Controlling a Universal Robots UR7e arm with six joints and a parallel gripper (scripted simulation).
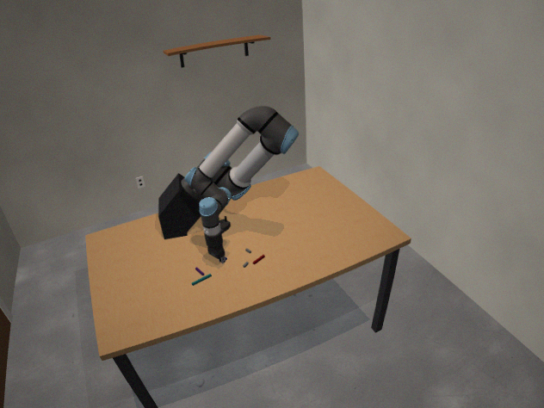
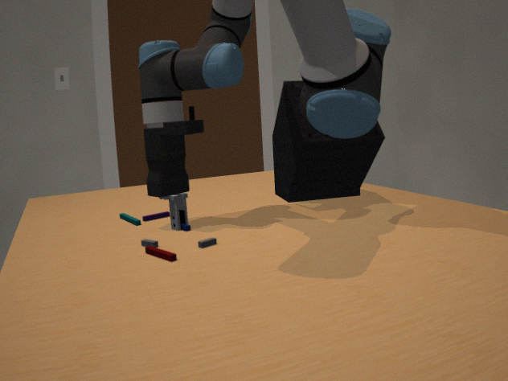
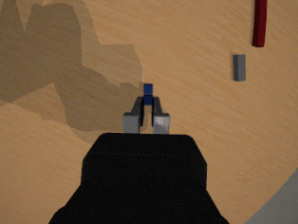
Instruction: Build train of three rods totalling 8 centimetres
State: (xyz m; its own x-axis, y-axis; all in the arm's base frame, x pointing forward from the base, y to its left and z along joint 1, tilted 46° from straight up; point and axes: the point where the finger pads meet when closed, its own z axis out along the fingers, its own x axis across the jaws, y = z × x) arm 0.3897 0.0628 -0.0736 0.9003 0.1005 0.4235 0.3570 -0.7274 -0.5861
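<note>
Right now my hand is 2 cm short of the purple rod, 12 cm to the left of it and 1 cm above it. Also, from my hand: red rod 8 cm ahead, 15 cm to the left, 1 cm below; then turquoise rod 7 cm ahead, 13 cm to the right, 1 cm below.
</note>
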